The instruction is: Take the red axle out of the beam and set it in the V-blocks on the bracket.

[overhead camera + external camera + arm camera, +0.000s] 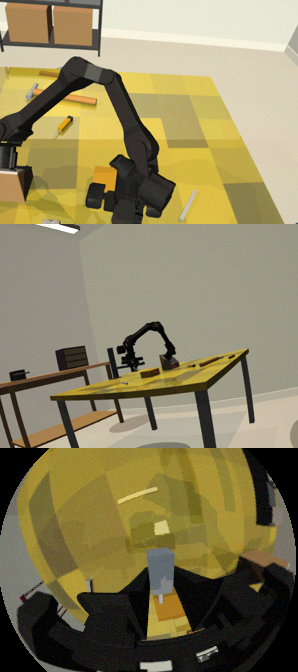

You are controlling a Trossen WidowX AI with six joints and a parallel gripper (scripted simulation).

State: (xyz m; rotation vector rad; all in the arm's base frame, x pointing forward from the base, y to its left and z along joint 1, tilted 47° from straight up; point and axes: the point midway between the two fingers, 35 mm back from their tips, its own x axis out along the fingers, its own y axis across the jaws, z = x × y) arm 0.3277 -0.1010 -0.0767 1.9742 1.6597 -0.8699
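Right now my gripper tip is 20 mm past the orange beam, 120 mm to the right of it and 40 mm above it. Round my gripper tip: brown stick 280 mm behind, 720 mm to the left, 50 mm below; then yellow screwdriver 190 mm behind, 390 mm to the left, 50 mm below.
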